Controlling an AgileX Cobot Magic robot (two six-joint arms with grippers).
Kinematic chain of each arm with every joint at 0, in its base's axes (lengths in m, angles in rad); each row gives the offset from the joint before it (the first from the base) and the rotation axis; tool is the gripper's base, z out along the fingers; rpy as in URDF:
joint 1: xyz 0 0 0.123 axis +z
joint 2: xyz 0 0 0 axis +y
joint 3: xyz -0.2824 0 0.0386 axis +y
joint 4: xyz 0.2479 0 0.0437 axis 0.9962 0 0.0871
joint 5: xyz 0 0 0 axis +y
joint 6: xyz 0.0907 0 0.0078 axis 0.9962 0 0.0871
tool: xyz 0 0 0 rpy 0 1.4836 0
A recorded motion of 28 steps. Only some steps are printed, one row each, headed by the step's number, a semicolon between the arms.
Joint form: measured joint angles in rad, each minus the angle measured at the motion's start. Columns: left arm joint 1, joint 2, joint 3, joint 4, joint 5, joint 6; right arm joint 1, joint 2, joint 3, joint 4, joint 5, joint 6.
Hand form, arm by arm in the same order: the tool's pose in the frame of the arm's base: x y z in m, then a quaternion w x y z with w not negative. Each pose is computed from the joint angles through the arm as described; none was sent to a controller.
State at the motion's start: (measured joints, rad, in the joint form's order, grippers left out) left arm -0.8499 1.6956 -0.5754 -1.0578 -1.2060 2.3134; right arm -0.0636 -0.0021 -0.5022 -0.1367 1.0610 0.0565
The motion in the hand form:
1: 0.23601 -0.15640 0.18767 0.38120 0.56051 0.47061 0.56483; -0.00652 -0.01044 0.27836 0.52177 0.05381 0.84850 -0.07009
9: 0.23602 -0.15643 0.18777 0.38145 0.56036 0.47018 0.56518; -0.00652 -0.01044 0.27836 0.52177 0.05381 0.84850 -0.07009
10: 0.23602 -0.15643 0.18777 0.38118 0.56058 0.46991 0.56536; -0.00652 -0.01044 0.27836 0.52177 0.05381 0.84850 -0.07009
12: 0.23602 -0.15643 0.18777 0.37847 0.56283 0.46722 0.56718; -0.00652 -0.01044 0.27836 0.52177 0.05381 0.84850 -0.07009
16: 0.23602 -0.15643 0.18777 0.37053 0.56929 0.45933 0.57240; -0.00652 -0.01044 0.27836 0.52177 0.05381 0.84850 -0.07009
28: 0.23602 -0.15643 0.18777 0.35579 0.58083 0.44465 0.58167; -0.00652 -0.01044 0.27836 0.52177 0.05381 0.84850 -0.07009
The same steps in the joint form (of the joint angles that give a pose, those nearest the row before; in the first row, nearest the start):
1: 0.0000 0.0000 0.0000 0.0000 -0.0003 0.0000; 0.0000 0.0000 0.0000 0.0000 0.0000 0.0000
9: 0.0000 0.0000 0.0000 0.0009 -0.0012 0.0000; 0.0000 0.0000 0.0000 0.0000 0.0000 0.0000
10: 0.0000 0.0000 0.0000 0.0009 -0.0012 0.0010; 0.0000 0.0000 0.0000 0.0000 0.0000 0.0000
12: 0.0000 0.0000 0.0000 0.0009 -0.0012 0.0105; 0.0000 0.0000 0.0000 0.0000 0.0000 0.0000
16: 0.0000 0.0000 0.0000 0.0009 -0.0012 0.0384; 0.0000 0.0000 0.0000 0.0000 0.0000 0.0000
28: 0.0000 0.0000 0.0000 0.0008 -0.0012 0.0895; 0.0000 0.0000 0.0000 0.0000 0.0000 0.0000

